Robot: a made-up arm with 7 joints. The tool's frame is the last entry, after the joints.
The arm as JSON. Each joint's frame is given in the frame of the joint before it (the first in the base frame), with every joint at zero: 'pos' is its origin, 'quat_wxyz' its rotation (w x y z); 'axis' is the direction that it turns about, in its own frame. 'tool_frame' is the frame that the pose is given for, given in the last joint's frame.
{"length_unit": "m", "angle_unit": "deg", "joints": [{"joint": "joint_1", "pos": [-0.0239, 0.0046, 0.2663], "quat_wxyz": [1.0, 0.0, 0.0, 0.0], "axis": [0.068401, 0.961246, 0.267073]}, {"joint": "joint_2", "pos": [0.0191, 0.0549, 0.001], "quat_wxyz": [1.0, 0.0, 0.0, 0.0], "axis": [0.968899, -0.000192, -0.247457]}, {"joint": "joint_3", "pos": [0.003, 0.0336, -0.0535], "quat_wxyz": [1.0, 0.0, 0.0, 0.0], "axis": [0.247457, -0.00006, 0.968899]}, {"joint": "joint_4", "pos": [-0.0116, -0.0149, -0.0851], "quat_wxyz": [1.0, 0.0, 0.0, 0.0], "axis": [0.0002, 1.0, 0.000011]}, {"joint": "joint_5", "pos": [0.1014, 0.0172, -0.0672], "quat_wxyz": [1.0, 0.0, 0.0, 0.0], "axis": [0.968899, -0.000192, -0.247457]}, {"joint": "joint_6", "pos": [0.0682, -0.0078, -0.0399], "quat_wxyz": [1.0, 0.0, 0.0, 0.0], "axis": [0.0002, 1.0, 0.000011]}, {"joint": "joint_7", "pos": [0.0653, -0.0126, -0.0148], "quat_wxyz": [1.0, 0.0, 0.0, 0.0], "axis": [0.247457, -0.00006, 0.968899]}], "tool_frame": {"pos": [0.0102, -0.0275, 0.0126], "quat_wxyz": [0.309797, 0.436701, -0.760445, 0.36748]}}
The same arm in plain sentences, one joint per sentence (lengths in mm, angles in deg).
The arm has seven revolute joints in a row. What follows holds with every joint at zero, and every direction is one of the base frame's. Joint 1 sits 23.9 mm along -x and 4.6 mm along +y and 266.3 mm along +z from the base frame's origin and turns about the direction (0.068403, 0.961235, 0.26711). Joint 2 sits 19.1 mm along +x and 54.9 mm along +y and 1 mm along +z from joint 1 and turns about the direction (0.968889, -0.0002, -0.247497). Joint 3 sits 3 mm along +x and 33.6 mm along +y and 53.5 mm along -z from joint 2 and turns about the direction (0.247497, -0.0001, 0.968889). Joint 4 sits 11.6 mm along -x and 14.9 mm along -y and 85.1 mm along -z from joint 3 and turns about the direction (0.0002, 1, 0). Joint 5 sits 101.4 mm along +x and 17.2 mm along +y and 67.2 mm along -z from joint 4 and turns about the direction (0.968889, -0.0002, -0.247497). Joint 6 sits 68.2 mm along +x and 7.8 mm along -y and 39.9 mm along -z from joint 5 and turns about the direction (0.0002, 1, 0). Joint 7 sits 65.3 mm along +x and 12.6 mm along -y and 14.8 mm along -z from joint 6 and turns about the direction (0.247497, -0.0001, 0.968889). The tool frame, which is the frame that the pose is given for, sits 10.2 mm along +x and 27.5 mm along -y and 12.6 mm along +z from joint 7; its axes are the base frame's turned by roll -151.81, pitch -52.38 and yaw -134.35 deg (as in URDF: about the fixed x, then y, then z).
